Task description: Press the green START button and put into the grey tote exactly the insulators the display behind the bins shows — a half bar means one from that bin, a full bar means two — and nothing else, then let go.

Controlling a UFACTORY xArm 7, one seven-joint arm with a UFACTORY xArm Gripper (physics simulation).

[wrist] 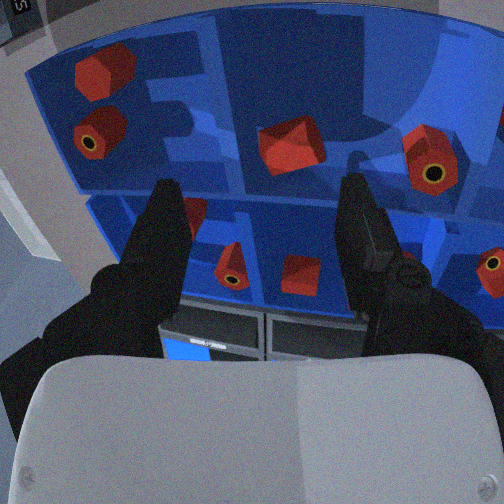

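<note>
In the wrist view my gripper [260, 197] is open and empty, its two black fingers spread wide above the blue bins [290, 150]. Red insulators lie in the compartments. One [291, 145] lies just beyond the gap between the fingertips. Two lie at the far left [104, 71] [99, 132]. One with a yellow-ringed hole lies at the right [431, 160]. In the nearer row are a small one [232, 267], a block-like one [300, 275] and one at the right edge [492, 272]. The display [265, 332] shows dark panels and a blue bar [187, 349] at its lower left, mostly hidden by my grey wrist housing. Tote and START button are not in view.
My grey wrist housing [260, 430] fills the bottom of the view. A grey surface with a pale strip [27, 225] lies left of the bins. Raised dividers split the bins into compartments.
</note>
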